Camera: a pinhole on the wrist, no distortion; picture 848 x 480 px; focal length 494.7 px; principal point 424.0 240.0 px. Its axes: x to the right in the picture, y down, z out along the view. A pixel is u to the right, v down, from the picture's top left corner.
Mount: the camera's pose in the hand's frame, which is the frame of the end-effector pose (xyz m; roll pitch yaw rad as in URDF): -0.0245 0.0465 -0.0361 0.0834 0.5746 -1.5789
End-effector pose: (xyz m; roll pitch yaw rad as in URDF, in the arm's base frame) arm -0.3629 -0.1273 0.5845 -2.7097 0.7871 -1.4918
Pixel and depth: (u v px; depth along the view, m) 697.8 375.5 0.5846
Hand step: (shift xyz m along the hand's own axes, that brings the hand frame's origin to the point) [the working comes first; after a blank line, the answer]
In the camera's frame: 0.3236 0.1601 0.5846

0.0815 -0.5499 0.2883
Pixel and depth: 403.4 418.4 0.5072
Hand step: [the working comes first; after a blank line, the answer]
In the camera's frame: -0.0211 0.1829 0.5072

0.1134 -0.2199 0.4124
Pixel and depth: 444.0 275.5 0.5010
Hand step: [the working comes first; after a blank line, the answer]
In the camera's frame: 0.0203 0.0360 0.5010

-0.0328 -0.2434 0.3745
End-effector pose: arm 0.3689 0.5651 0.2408 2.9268 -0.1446 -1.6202
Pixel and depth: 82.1 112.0 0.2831
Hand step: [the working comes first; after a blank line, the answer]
In the camera's frame: -0.1957 -0.0733 0.2831

-0.1210 0.0615 0.3019
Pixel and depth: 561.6 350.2 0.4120
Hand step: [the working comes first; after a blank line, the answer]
In the camera's frame: 0.1146 0.0918 0.4120

0.0300 -0.2774 0.2527
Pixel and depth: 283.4 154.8 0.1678
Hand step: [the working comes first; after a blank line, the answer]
In the camera's frame: -0.0477 -0.0289 0.1678

-0.0677 -0.0027 0.1282
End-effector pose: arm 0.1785 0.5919 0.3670 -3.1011 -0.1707 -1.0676
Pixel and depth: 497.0 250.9 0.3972
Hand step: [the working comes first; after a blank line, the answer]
In the camera's frame: 0.0586 0.0088 0.3972

-0.0510 -0.2180 0.2649
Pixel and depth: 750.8 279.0 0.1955
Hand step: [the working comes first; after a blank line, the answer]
In the camera's frame: 0.1291 0.0154 0.1955

-0.0272 -0.1685 0.0583
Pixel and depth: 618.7 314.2 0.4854
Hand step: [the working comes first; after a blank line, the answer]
In the camera's frame: 0.1910 0.0728 0.4854

0.0042 -0.3803 0.2712
